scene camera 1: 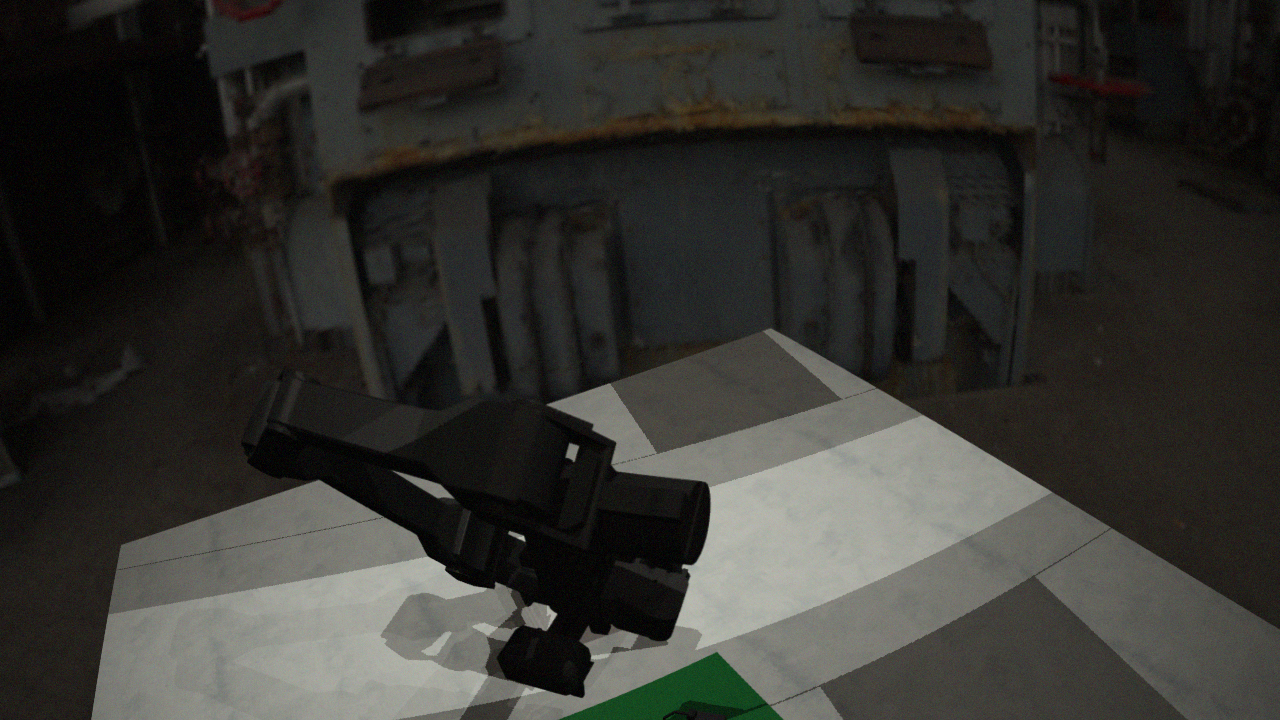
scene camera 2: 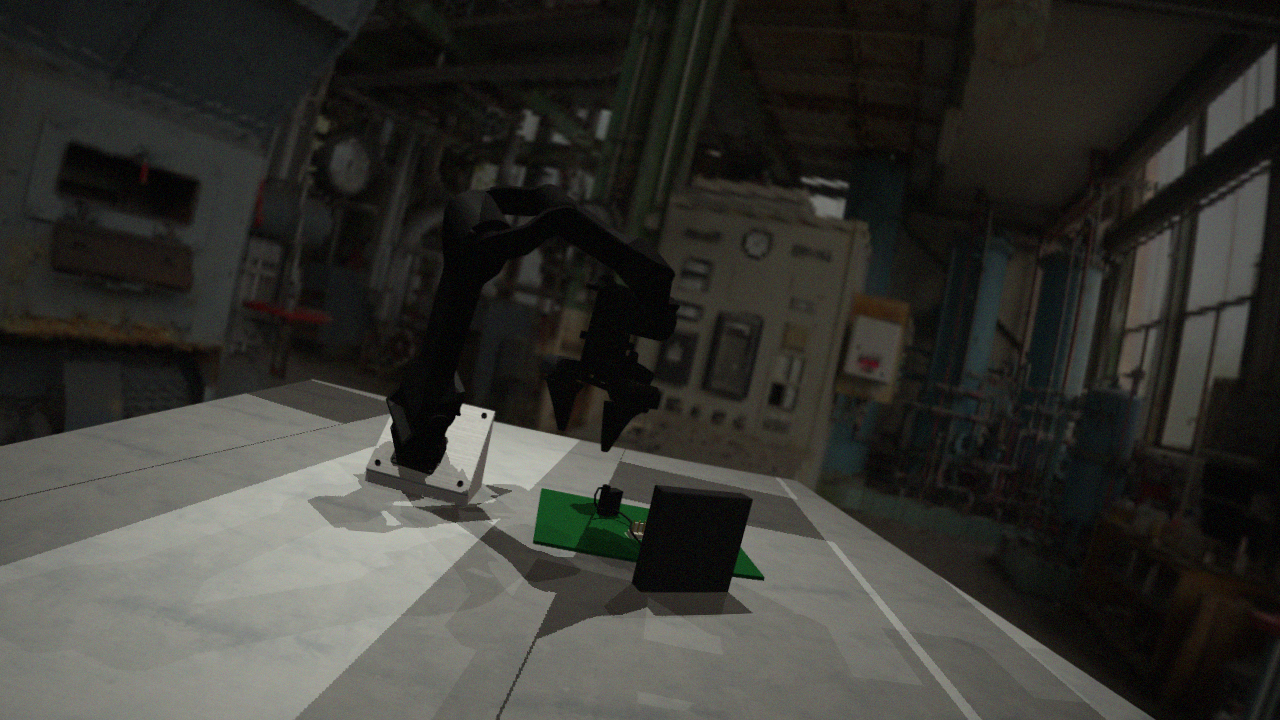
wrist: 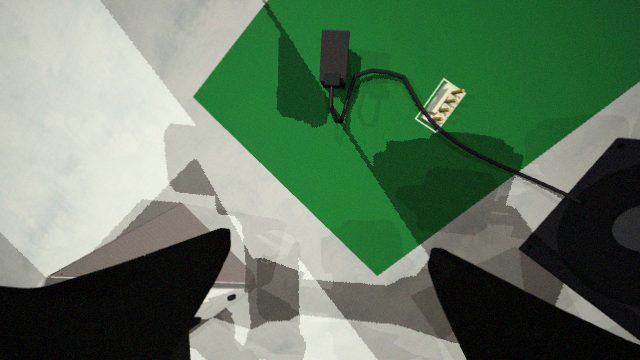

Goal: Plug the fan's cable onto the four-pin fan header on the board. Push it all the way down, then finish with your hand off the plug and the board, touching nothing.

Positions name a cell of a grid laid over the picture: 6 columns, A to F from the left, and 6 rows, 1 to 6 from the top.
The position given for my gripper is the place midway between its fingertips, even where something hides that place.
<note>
My gripper (scene camera 1: C6) is open, holding nothing. Further things: a green board (scene camera 2: C5), a black fan (scene camera 2: D5) and a black plug (wrist: D1).
My gripper shows as well in scene camera 2 (scene camera 2: C4) and in the wrist view (wrist: D5). The green board shows as well in the wrist view (wrist: D4). The black fan shows as well in the wrist view (wrist: F5).
</note>
